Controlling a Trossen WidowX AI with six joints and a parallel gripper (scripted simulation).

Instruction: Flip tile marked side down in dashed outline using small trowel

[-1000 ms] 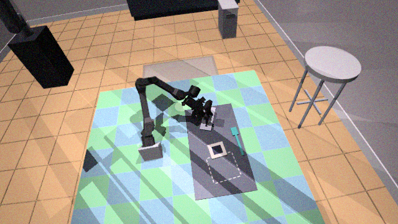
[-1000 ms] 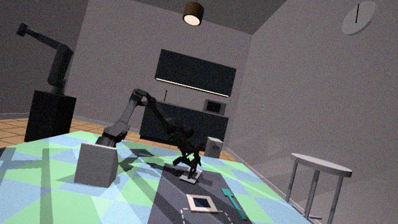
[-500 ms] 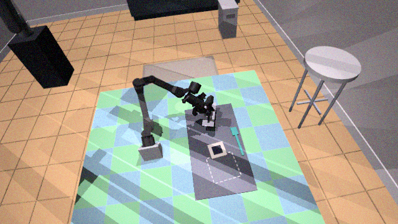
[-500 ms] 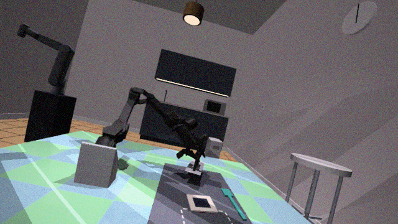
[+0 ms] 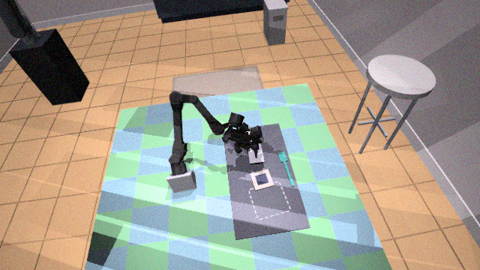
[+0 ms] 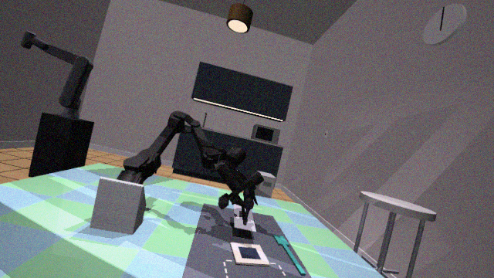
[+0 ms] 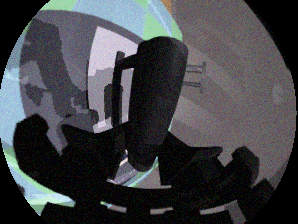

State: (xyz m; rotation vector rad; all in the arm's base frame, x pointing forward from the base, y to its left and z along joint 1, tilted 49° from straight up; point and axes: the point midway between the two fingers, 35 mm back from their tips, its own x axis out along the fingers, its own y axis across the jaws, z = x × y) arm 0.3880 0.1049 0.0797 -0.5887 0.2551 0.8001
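My gripper tip is 10 mm past the mat, 120 mm to the left of it and 110 mm above it. Round my gripper tip: teal trowel 120 mm ahead, 90 mm to the right, 90 mm below; dark-handled float 30 mm behind, 10 mm below; tile 10 mm behind, 160 mm to the right, 90 mm below.
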